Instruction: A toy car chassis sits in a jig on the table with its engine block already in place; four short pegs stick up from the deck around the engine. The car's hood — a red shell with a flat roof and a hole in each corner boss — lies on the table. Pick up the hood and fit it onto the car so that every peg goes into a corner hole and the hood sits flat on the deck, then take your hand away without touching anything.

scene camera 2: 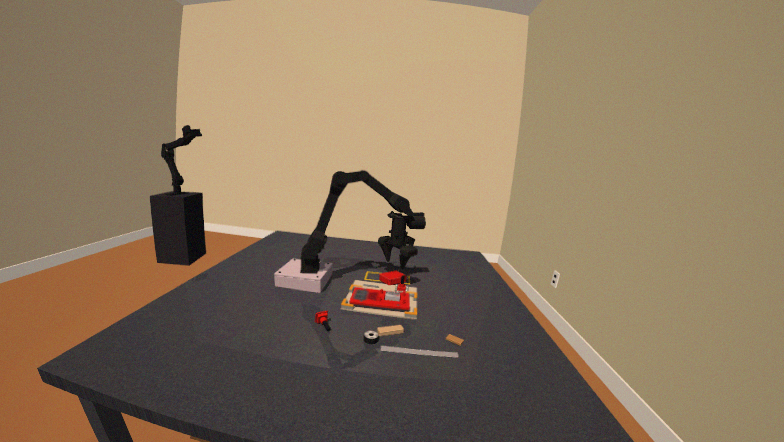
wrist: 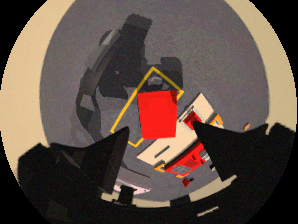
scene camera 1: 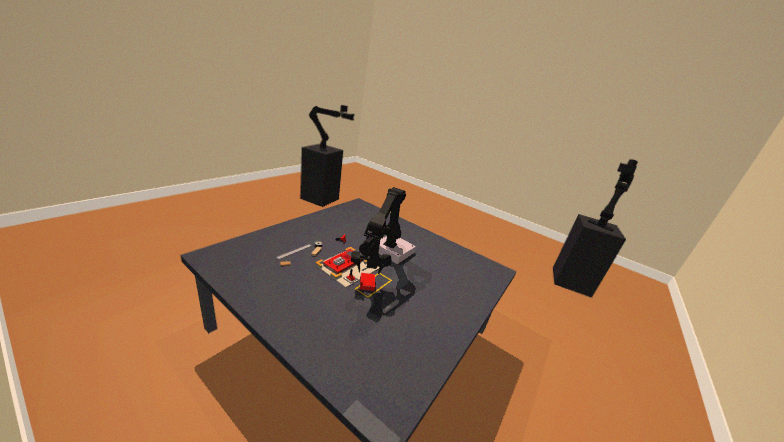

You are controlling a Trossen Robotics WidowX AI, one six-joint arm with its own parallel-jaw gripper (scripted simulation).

Observation:
My gripper (scene camera 2: pixel 395 265) is open and holds nothing. Also in view: a red hood (wrist: pixel 158 110).
My gripper also shows in the wrist view (wrist: pixel 162 127).

